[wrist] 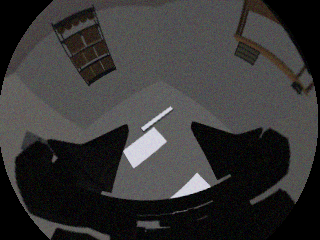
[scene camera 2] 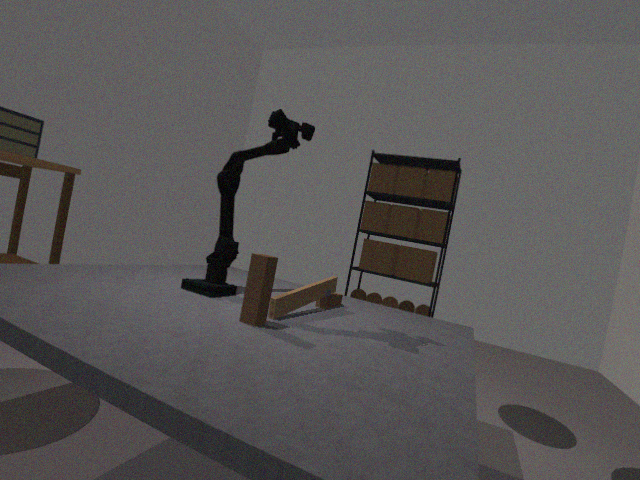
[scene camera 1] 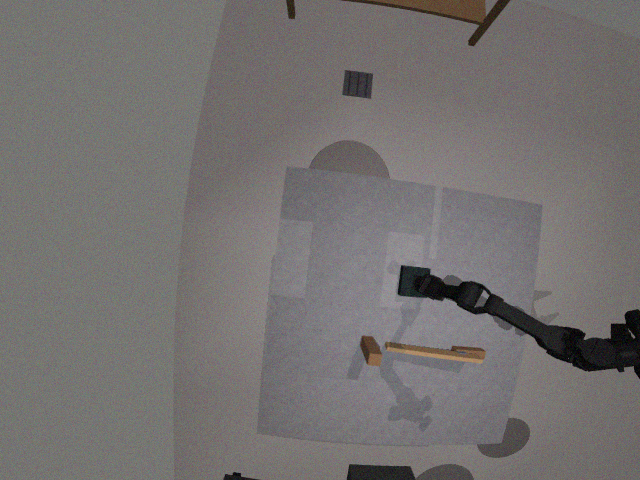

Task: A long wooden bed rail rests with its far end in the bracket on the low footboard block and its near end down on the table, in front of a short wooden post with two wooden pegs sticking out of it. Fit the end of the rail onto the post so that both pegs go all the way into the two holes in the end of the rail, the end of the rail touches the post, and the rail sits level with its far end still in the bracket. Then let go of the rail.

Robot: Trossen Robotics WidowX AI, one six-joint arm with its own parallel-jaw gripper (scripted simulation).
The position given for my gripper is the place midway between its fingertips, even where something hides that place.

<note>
My gripper [wrist: 161,126] is open, holding nothing. Also in view: a wooden rail [scene camera 2: 282,304].
The wooden rail shows as well in scene camera 1 [scene camera 1: 392,347]. The wrist view misses the wooden rail: it is out of frame.
</note>
